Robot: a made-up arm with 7 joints.
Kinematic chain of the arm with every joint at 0, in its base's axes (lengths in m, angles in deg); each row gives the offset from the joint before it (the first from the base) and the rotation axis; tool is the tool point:
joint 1: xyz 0 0 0 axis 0 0.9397 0.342
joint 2: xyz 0 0 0 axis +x
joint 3: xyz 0 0 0 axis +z
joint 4: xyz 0.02 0 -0.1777 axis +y
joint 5: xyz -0.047 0 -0.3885 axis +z
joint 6: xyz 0 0 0 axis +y
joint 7: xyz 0 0 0 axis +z
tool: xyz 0 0 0
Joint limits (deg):
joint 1: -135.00..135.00
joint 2: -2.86..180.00
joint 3: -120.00..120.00
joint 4: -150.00..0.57
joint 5: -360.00..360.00
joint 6: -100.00..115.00
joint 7: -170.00..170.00
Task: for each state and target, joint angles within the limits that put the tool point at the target. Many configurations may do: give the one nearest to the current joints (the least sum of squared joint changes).
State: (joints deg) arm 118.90 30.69 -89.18 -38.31 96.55 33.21 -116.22
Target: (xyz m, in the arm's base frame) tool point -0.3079 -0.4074 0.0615
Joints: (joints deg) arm 121.30 20.49 -91.33 -68.74 96.55 33.21 -116.22
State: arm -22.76 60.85 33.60 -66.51 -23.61 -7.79 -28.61
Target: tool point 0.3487 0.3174 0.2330
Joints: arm -47.45 66.16 22.34 -62.49 -23.61 -7.79 -28.61
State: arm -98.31 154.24 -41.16 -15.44 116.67 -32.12 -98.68
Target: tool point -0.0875 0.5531 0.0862
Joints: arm -130.74 122.19 -35.70 0.53 116.67 -32.12 -98.68
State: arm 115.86 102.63 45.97 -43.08 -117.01 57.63 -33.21
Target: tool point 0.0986 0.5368 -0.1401
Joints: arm 135.00 131.14 35.25 -32.25 -117.01 57.63 -33.21
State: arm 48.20 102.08 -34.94 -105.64 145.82 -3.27 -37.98
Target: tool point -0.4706 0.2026 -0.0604
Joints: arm 90.98 82.44 -68.29 -67.94 145.82 -3.27 -37.98
